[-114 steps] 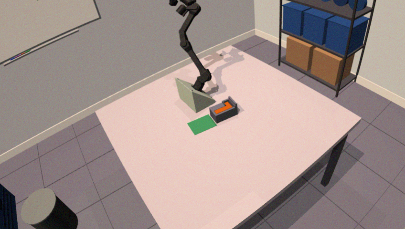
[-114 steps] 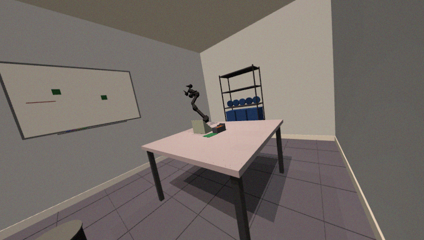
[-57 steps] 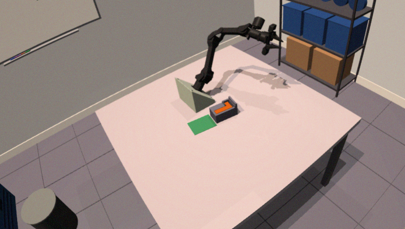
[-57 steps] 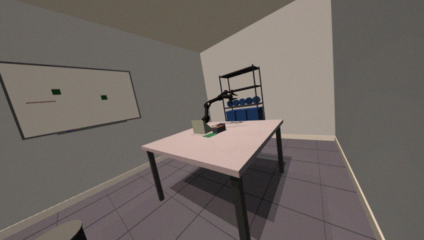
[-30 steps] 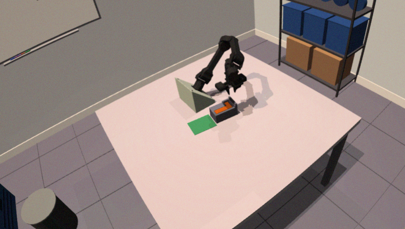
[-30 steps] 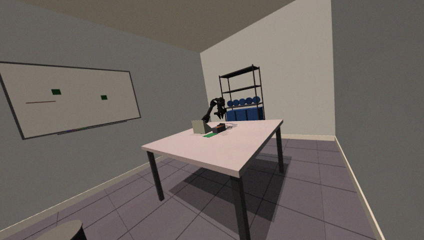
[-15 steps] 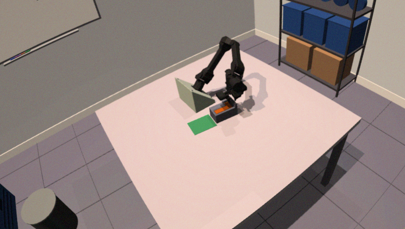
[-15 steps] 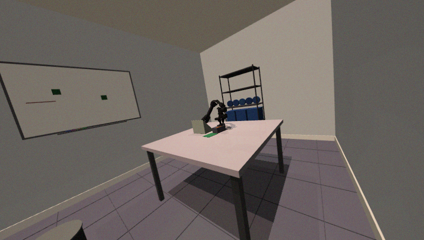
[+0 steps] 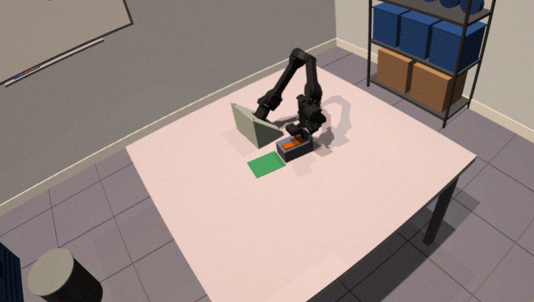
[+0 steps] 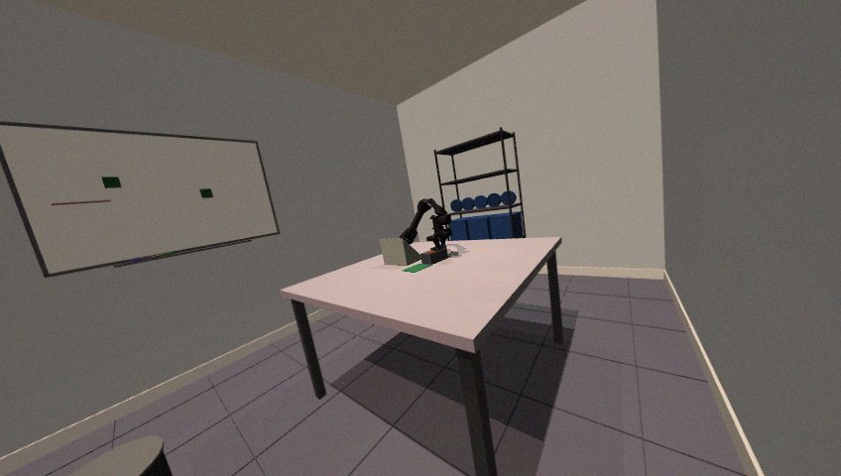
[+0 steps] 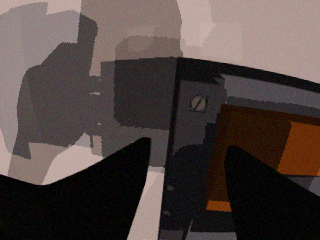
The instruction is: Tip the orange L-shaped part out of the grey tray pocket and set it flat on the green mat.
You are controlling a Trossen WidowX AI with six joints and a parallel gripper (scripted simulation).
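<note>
The orange L-shaped part lies 1 cm behind my gripper tip, 6 cm to the right of it and 1 cm below it. Round my gripper tip: green mat: 2 cm behind, 22 cm to the right, 7 cm below.
</note>
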